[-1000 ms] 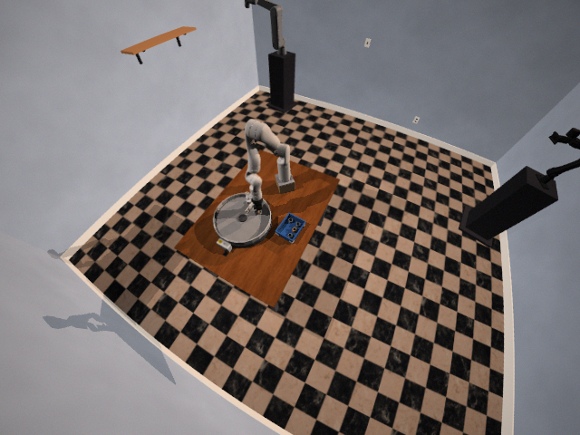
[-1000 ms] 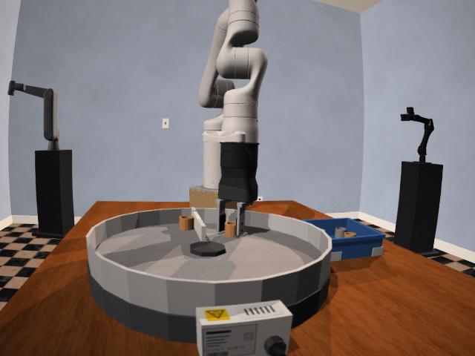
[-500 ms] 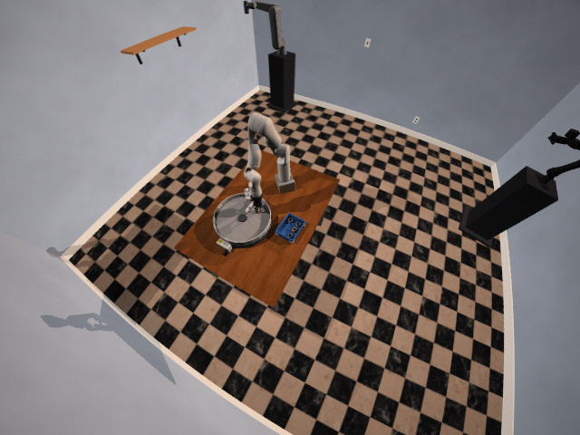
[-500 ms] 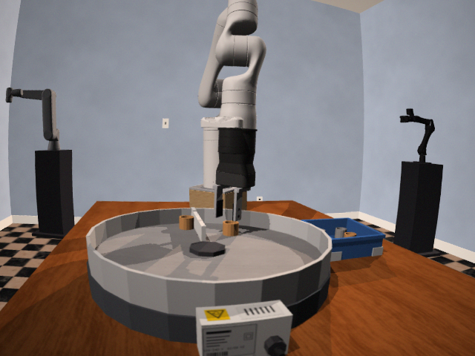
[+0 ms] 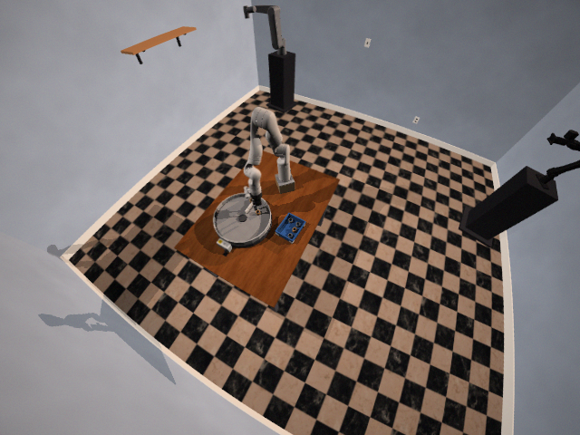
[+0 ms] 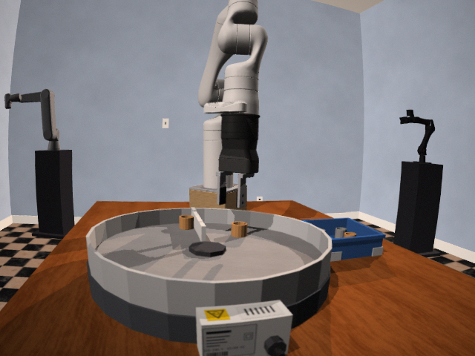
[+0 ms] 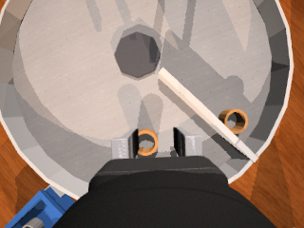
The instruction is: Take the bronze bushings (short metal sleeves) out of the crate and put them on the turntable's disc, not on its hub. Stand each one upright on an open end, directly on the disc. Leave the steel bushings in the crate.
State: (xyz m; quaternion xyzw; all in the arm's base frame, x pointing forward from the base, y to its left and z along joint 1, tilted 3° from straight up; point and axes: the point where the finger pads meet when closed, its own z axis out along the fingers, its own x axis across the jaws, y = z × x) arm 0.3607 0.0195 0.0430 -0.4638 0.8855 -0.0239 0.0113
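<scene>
Right now my hand is 70 mm past the blue crate, 270 mm to the right of it and 110 mm above it. Also, from my hand: grey disc (100 mm ahead, 40 mm to the right, 80 mm below).
</scene>
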